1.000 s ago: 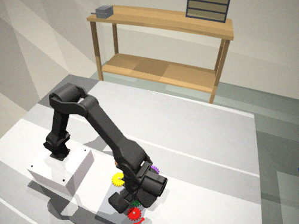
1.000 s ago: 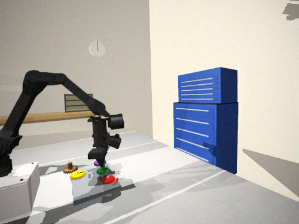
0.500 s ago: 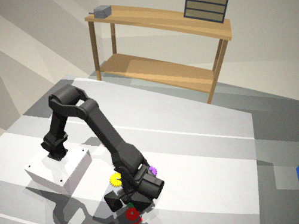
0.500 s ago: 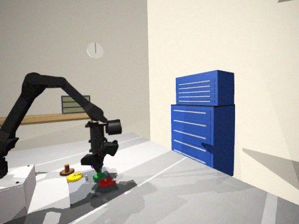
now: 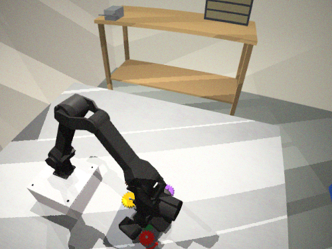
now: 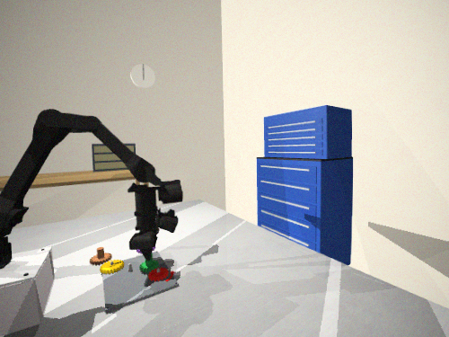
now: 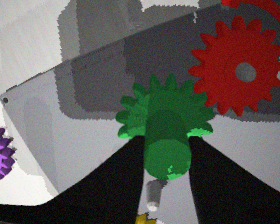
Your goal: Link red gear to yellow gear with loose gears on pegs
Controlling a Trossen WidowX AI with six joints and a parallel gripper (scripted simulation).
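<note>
My gripper tip is 5 cm to the left of the red gear, 3 cm above it and 1 cm short of it. From my gripper tip the other things lie so: purple gear: 15 cm to the left, 3 cm below, 2 cm ahead; then yellow gear: 9 cm behind, 7 cm to the left, 3 cm below; then green gear: 1 cm below.
</note>
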